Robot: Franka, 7 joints.
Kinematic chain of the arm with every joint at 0, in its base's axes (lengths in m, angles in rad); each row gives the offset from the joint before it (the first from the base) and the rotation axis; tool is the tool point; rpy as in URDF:
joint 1: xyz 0 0 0.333 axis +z
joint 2: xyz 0 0 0 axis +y
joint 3: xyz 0 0 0.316 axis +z
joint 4: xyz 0.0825 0 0 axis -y
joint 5: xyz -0.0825 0 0.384 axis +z
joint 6: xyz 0 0 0 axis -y
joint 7: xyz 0.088 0 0 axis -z
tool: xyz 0 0 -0.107 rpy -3.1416 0 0
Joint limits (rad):
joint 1: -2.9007..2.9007
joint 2: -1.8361..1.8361
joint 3: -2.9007..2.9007
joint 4: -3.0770..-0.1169
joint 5: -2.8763..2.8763
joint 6: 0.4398..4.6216
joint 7: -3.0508..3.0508
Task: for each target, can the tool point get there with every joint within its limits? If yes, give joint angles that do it. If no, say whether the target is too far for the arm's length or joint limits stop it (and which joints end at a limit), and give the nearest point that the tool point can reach.
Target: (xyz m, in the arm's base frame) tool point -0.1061 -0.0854 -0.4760
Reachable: no: joint limits stop it (at a limit: joint 2) | nearest point -0.1289 -0.1037 -0.3475 | short by 0.132 m
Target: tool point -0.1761 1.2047 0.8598
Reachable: no: too far | nearest point -0.1139 0.7791 0.6737 | short by 0.469 m
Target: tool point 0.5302 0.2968 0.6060
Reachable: yes | joints -1.8312 -1.3007 0.9745 -1.1835 -2.0766 3.9236 -0.3804
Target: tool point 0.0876 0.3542 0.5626
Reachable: yes | joints -1.1622 0.8077 2.4345 -2.4880 1.0962 1.8493 1.3904
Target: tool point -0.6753 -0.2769 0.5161
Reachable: yes | joints 0.2930 -1.5175 -1.3728 -0.3626 1.9621 0.9775 0.7748
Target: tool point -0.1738 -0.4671 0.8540
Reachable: yes | joints -1.2459 1.0978 -2.1412 -1.3883 0.5508 4.0562 -1.0654
